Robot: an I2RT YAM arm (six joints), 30 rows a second.
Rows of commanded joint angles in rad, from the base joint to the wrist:
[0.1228 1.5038 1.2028 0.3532 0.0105 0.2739]
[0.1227 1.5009 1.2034 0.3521 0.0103 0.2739]
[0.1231 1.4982 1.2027 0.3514 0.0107 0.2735]
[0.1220 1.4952 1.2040 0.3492 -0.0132 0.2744]
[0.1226 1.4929 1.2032 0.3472 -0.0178 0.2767]
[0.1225 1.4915 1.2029 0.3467 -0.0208 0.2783]
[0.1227 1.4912 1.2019 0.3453 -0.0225 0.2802]
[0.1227 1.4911 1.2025 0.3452 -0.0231 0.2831]
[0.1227 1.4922 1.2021 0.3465 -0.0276 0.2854]
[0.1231 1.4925 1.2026 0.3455 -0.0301 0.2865]
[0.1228 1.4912 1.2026 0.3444 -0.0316 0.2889]
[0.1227 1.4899 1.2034 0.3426 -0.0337 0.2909]
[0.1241 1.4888 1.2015 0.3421 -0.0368 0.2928]
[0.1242 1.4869 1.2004 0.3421 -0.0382 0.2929]
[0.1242 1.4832 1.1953 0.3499 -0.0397 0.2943]
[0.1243 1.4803 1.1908 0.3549 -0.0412 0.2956]
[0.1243 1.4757 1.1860 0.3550 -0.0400 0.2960]
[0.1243 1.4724 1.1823 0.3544 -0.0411 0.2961]
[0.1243 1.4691 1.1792 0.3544 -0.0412 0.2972]
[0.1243 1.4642 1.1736 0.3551 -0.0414 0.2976]
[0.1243 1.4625 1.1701 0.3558 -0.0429 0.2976]
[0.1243 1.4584 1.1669 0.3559 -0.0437 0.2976]
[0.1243 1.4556 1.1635 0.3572 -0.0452 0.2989]
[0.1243 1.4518 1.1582 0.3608 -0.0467 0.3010]
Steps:
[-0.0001 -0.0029 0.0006 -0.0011 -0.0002 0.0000]
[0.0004 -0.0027 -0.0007 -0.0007 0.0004 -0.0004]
[-0.0011 -0.0030 0.0013 -0.0022 -0.0239 0.0009]
[0.0006 -0.0023 -0.0008 -0.0020 -0.0046 0.0023]
[-0.0001 -0.0014 -0.0003 -0.0005 -0.0030 0.0016]
[0.0002 -0.0003 -0.0010 -0.0014 -0.0017 0.0019]
[0.0000 -0.0001 0.0006 -0.0001 -0.0006 0.0029]
[0.0000 0.0011 -0.0004 0.0013 -0.0045 0.0023]
[0.0004 0.0003 0.0005 -0.0010 -0.0025 0.0011]
[-0.0003 -0.0013 0.0000 -0.0011 -0.0015 0.0024]
[-0.0001 -0.0013 0.0008 -0.0018 -0.0021 0.0020]
[0.0014 -0.0011 -0.0019 -0.0005 -0.0031 0.0019]
[0.0001 -0.0019 -0.0011 0.0000 -0.0014 0.0001]
[0.0000 -0.0037 -0.0051 0.0078 -0.0015 0.0014]
[0.0001 -0.0029 -0.0045 0.0050 -0.0015 0.0013]
[0.0000 -0.0046 -0.0048 0.0001 0.0012 0.0004]
[0.0000 -0.0033 -0.0037 -0.0006 -0.0011 0.0001]
[0.0000 -0.0033 -0.0031 0.0000 -0.0001 0.0011]
[0.0000 -0.0049 -0.0056 0.0007 -0.0002 0.0004]
[0.0000 -0.0017 -0.0035 0.0007 -0.0015 0.0000]
[0.0000 -0.0041 -0.0032 0.0001 -0.0008 0.0000]
[0.0000 -0.0028 -0.0034 0.0013 -0.0015 0.0013]
[0.0000 -0.0038 -0.0053 0.0036 -0.0015 0.0021]

